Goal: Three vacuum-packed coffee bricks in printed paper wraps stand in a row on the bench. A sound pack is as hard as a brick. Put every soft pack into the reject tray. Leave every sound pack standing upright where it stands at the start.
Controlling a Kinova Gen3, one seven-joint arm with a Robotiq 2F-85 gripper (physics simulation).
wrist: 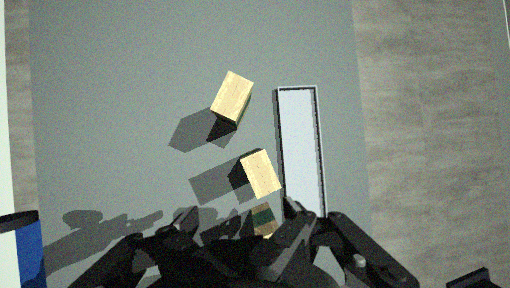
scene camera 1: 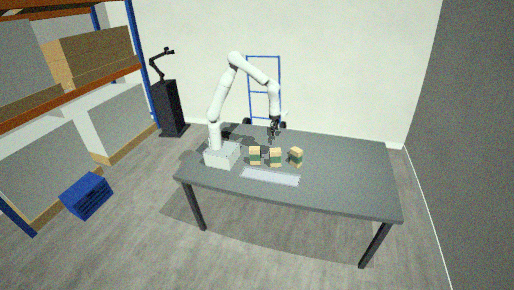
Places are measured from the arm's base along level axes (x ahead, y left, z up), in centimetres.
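Where they show: gripper, between the fingertips: (wrist: 241, 210) (scene camera 1: 274, 132); arm's base, origin of its link: (scene camera 1: 216, 147).
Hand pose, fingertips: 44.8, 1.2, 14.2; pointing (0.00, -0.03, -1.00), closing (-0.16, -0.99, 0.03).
Each offset is from my fingertips to the top centre of the thing, as dx, dy, dz. Level surfaces: height alone.
Three tan coffee packs with green bands stand upright in a row on the bench. The left pack {-14.4, -4.0, -15.8} (scene camera 1: 255, 155) (wrist: 264, 219) is partly hidden behind the fingers in the wrist view. The middle pack {+0.5, -3.8, -11.7} (scene camera 1: 275, 157) (wrist: 261, 173) and the right pack {+15.5, -2.0, -11.7} (scene camera 1: 296, 156) (wrist: 232, 95) show their tan tops in the wrist view; the right one is turned at an angle. The pale reject tray {-1.7, -17.2, -24.4} (scene camera 1: 270, 176) (wrist: 300, 145) lies alongside the row, with no pack in it. My gripper (scene camera 1: 273, 135) (wrist: 241, 210) is open and empty, above the bench and behind the row in the scene view.
The packs and tray are on the grey bench {dz -25.8} (scene camera 1: 345, 170) (wrist: 125, 60). The white robot base box (scene camera 1: 222, 156) stands left of the row. A blue hand truck (scene camera 1: 279, 75) stands behind the bench. A blue crate (scene camera 1: 86, 195) lies on the floor at the left.
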